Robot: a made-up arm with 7 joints. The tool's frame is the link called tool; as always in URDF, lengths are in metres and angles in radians.
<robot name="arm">
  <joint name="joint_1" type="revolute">
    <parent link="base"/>
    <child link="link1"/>
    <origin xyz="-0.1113 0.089 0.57" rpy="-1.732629 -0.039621 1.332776"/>
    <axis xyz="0 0 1"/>
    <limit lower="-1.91" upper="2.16"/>
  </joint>
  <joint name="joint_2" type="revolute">
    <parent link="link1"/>
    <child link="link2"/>
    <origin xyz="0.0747 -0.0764 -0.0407" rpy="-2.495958 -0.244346 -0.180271"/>
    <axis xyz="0 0 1"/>
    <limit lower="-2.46" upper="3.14"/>
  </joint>
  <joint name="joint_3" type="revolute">
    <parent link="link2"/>
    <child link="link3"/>
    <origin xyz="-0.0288 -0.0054 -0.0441" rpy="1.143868 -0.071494 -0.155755"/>
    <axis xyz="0 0 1"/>
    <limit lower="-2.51" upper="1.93"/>
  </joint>
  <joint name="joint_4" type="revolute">
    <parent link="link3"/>
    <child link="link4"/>
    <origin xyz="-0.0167 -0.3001 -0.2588" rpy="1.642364 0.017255 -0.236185"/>
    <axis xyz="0 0 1"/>
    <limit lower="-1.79" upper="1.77"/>
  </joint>
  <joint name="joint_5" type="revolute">
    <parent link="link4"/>
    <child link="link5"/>
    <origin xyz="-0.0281 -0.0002 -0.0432" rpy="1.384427 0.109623 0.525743"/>
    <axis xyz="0 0 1"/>
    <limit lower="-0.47" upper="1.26"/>
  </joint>
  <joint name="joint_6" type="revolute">
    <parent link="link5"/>
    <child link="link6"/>
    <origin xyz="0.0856 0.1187 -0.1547" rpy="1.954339 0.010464 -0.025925"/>
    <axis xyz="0 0 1"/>
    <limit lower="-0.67" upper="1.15"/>
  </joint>
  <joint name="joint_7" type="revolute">
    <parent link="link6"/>
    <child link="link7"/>
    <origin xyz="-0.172 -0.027 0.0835" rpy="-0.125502 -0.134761 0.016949"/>
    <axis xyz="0 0 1"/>
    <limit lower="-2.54" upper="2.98"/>
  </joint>
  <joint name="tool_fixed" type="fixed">
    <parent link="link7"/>
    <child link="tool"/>
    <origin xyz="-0.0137 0.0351 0.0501" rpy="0 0 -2.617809"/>
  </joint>
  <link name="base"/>
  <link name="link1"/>
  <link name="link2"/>
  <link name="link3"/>
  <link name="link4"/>
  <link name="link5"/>
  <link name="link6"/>
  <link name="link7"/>
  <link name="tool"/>
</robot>
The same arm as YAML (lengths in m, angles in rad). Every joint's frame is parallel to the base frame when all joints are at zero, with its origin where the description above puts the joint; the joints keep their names.
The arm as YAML. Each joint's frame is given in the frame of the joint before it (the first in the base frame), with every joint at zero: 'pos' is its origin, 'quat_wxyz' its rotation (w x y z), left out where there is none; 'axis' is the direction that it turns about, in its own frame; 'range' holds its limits. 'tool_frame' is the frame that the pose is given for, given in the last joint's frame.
length_unit: m
angle_unit: rad
joints:
  - joint: joint_1
    pos: [-0.1113, 0.089, 0.57]
    axis: [-0.957604, 0.238901, -0.161001]
    range: [-1.91, 2.16]
  - joint: joint_2
    pos: [0.0439, 0.0628, 0.0849]
    axis: [0.904741, 0.104205, -0.413019]
    range: [-2.46, 3.14]
  - joint: joint_3
    pos: [-0.0412, -0.0322, 0.0085]
    axis: [0.0, 0.0, -1.0]
    range: [-2.51, 1.93]
  - joint: joint_4
    pos: [-0.2993, -0.0275, 0.2588]
    axis: [-0.960339, -0.269511, 0.071503]
    range: [-1.79, 1.77]
  - joint: joint_5
    pos: [0.0491, -0.0154, -0.0034]
    axis: [-0.252502, 0.444403, 0.859505]
    range: [-0.47, 1.26]
  - joint: joint_6
    pos: [-0.0881, -0.0268, -0.192]
    axis: [0.98314, 0.054302, -0.174607]
    range: [-0.67, 1.15]
  - joint: joint_7
    pos: [0.1021, -0.1568, 0.0477]
    axis: [1.0, 0.0, 0.0]
    range: [-2.54, 2.98]
tool_frame:
  pos: [0.0501, 0.0057, 0.0372]
  quat_wxyz: [0.5, -0.5, 0.5, -0.5]

